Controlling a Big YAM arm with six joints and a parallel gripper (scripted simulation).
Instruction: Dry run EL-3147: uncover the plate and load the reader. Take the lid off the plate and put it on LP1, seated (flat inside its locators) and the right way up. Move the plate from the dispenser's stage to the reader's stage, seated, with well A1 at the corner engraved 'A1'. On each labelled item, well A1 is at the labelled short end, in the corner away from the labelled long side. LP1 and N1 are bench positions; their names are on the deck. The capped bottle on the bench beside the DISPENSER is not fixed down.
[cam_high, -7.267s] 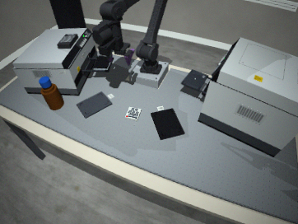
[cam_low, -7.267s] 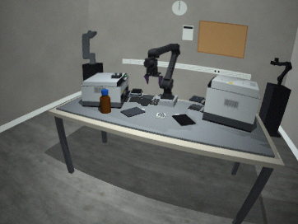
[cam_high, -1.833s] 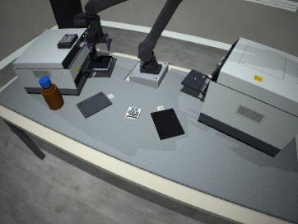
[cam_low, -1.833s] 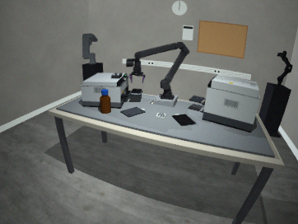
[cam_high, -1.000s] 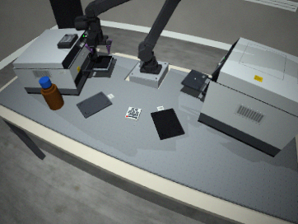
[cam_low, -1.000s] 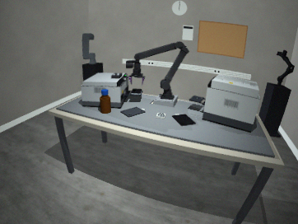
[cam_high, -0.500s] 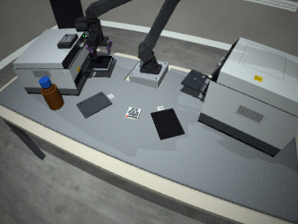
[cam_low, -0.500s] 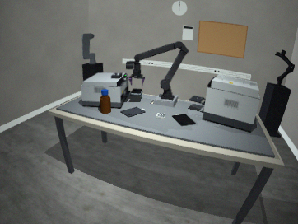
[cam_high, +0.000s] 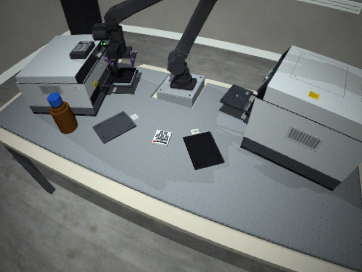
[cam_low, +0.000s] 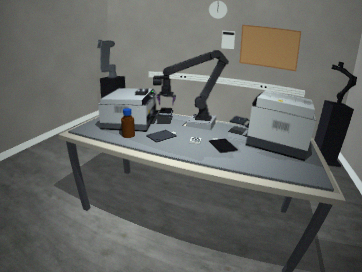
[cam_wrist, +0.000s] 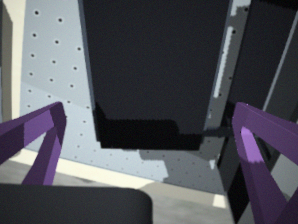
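Now: the lidded plate 10 mm behind my hand and 50 mm below it. Round my hand: label 160 mm ahead, 120 mm to the left, 150 mm below; then white multi-well plate 10 mm behind, 60 mm below; then LP1 pad 250 mm ahead, 60 mm to the left, 150 mm below.
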